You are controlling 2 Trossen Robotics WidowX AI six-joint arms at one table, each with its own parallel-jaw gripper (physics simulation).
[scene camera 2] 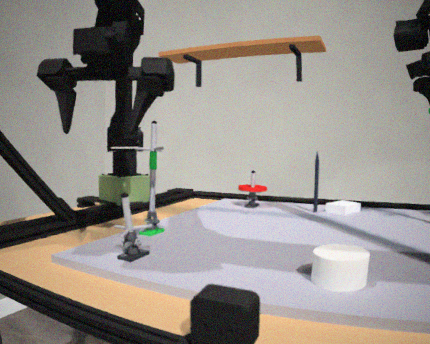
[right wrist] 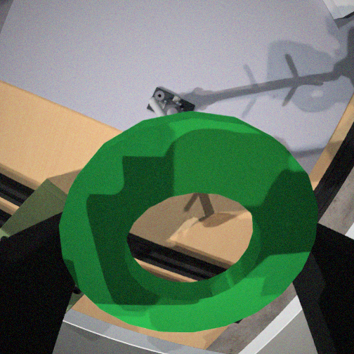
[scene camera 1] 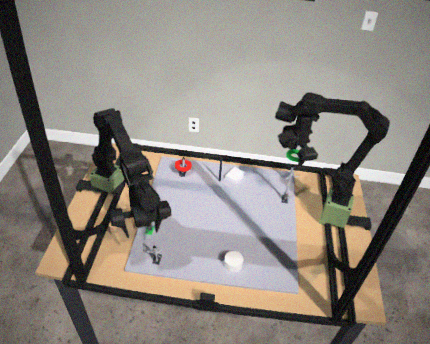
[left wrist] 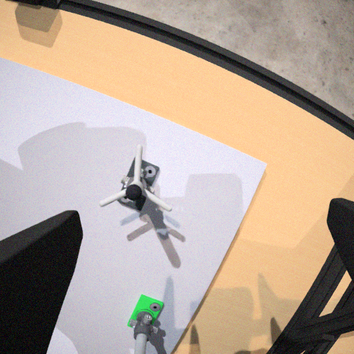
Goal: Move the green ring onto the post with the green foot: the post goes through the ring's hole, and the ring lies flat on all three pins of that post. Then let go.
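Frame: origin at the left arm's base, x right, y ahead, z up, level; millimetres.
Seen in the pictures: left gripper, fingertip midpoint: [scene camera 2: 97,134] [scene camera 1: 142,234]; right gripper, fingertip midpoint: [scene camera 1: 295,159]; left arm's base, origin of the base link: [scene camera 2: 124,175] [scene camera 1: 106,171]; right arm's base, origin of the base link: [scene camera 1: 340,199].
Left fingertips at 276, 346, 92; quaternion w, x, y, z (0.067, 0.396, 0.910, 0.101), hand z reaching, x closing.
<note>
Pixels of each thing's top centre, then the offset from my left fingertips to it, as dx, dy, dz. "*": a spot on its surface instead.
- green ring, middle of its top: [scene camera 1: 295,154] -539, +348, +72
- tall post with a dark foot, surface spot: [scene camera 1: 284,199] * -523, +351, -159
- post with the green foot, surface spot: [scene camera 2: 151,231] * -131, -54, -161
- short dark-footed post, surface spot: [scene camera 2: 132,252] * -31, +31, -158
- red ring, middle of its top: [scene camera 2: 252,186] [scene camera 1: 183,164] -481, -96, -115
- dark spike, middle of its top: [scene camera 2: 317,151] [scene camera 1: 221,155] -512, +63, -26
- white block, middle of its top: [scene camera 2: 343,203] [scene camera 1: 235,173] -562, +114, -146
- white cylinder, middle of its top: [scene camera 2: 341,251] [scene camera 1: 233,258] -137, +275, -131
The green ring [scene camera 1: 287,155] [right wrist: 220,160] is in my right gripper [scene camera 1: 296,156] [right wrist: 186,222], which is shut on it high at the right. Its hole shows no post through it in the right wrist view. A tall post with a dark foot [scene camera 1: 284,199] [right wrist: 160,95] stands below, its upper part mostly hidden by the ring in that view. The post with the green foot [scene camera 2: 151,231] [left wrist: 145,305] is tall and stands at the left of the mat, its pins near the top. My left gripper [scene camera 1: 142,233] [scene camera 2: 100,126] [left wrist: 208,218] is open and empty, above and near this post.
A short dark-footed post [scene camera 1: 156,258] [scene camera 2: 132,252] [left wrist: 134,192] stands near the green-footed one. A red ring [scene camera 1: 177,166] [scene camera 2: 252,188] is on a back post. A dark spike [scene camera 1: 220,170] [scene camera 2: 316,185], white block [scene camera 1: 234,174] [scene camera 2: 343,207] and white cylinder [scene camera 1: 233,260] [scene camera 2: 340,267] stand on the mat.
</note>
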